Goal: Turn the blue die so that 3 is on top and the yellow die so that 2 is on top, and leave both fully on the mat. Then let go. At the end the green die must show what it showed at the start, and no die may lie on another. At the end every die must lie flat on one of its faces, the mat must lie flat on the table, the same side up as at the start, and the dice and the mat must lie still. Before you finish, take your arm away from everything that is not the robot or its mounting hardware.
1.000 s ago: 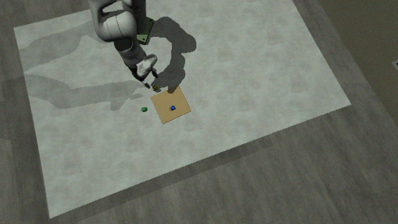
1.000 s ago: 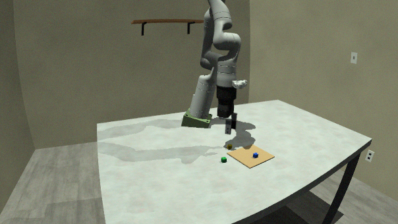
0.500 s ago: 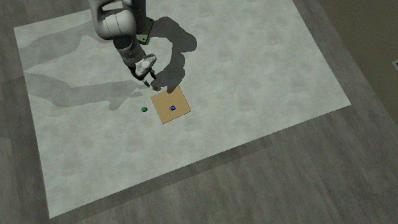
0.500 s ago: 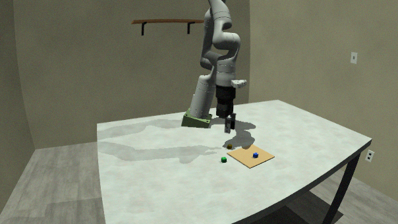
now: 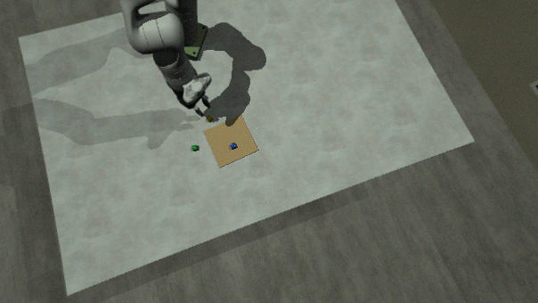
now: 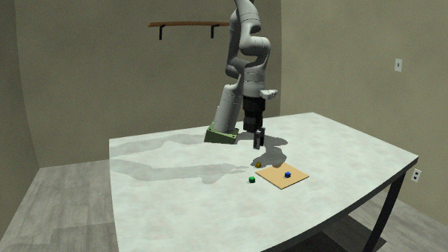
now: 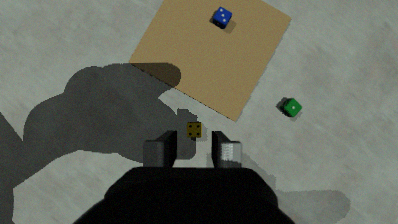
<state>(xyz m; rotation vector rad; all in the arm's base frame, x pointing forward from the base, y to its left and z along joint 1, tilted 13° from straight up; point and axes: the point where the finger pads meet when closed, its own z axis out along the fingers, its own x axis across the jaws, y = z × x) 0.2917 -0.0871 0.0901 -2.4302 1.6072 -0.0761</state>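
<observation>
My gripper is now 90 mm above the yellow die. From my hand the other things lie so: tan mat (110 mm ahead, 90 mm below, 30 mm to the left); then blue die (130 mm ahead, 80 mm below, 30 mm to the left); then green die (90 mm to the right, 90 mm below, 70 mm ahead).
</observation>
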